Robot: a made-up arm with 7 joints.
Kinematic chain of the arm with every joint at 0, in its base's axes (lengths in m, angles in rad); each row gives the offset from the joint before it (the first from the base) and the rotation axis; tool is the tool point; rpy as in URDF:
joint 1: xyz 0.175 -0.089 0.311 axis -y
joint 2: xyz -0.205 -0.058 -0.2 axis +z
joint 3: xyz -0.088 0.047 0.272 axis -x
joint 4: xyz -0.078 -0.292 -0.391 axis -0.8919 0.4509 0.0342
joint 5: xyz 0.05 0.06 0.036 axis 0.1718 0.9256 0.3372
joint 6: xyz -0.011 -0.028 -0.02 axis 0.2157 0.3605 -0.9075
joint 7: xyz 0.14 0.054 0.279 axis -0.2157 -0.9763 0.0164
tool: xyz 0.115 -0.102 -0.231 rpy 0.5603 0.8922 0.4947
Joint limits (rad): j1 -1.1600..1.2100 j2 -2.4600..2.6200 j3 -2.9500..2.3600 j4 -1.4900..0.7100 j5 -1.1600..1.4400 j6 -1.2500..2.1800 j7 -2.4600..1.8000
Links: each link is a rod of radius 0.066 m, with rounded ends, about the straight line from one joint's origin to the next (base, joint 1, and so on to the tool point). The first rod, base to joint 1, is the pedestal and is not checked.
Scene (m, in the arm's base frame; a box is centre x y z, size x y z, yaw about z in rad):
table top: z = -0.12
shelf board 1: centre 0.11 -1 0.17 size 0.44 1.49 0.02 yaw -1.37
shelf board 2: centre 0.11 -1 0.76 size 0.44 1.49 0.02 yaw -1.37
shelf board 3: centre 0.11 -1 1.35 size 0.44 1.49 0.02 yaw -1.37
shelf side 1: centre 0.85 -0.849 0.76 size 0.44 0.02 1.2 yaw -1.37
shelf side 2: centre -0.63 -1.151 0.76 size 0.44 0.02 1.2 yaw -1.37
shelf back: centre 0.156 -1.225 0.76 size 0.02 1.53 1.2 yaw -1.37
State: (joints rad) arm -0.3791 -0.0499 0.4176 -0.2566 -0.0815 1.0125 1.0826
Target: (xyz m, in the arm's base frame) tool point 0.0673 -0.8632 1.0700
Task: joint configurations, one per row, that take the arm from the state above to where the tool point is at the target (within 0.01 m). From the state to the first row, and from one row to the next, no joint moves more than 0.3 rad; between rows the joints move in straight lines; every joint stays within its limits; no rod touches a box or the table.
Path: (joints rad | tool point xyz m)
1: -0.2710 -0.1800 0.2727 -0.0337 -0.2478 0.7497 1.0810 | -0.0125 -0.7600 0.4648
2: -0.1629 -0.3101 0.1279 0.1892 -0.4141 0.4870 1.0794 | -0.0297 -0.6002 0.4528
3: -0.2754 -0.3462 0.3932 0.0637 -0.4061 0.6853 1.2283 | -0.0689 -0.6533 0.6526
4: -0.3878 -0.3823 0.6584 -0.0619 -0.3980 0.8835 1.3773 | -0.0568 -0.6504 0.8674
5: -0.5002 -0.4183 0.9237 -0.1875 -0.3900 1.0818 1.5263 | 0.0126 -0.5947 1.0700
6: -0.6530 -0.3606 0.9488 -0.4210 -0.3649 1.2577 1.4923 | 0.0406 -0.7350 1.0966
7: -0.8058 -0.3030 0.9740 -0.6546 -0.3399 1.4335 1.4582 | 0.0673 -0.8632 1.0700

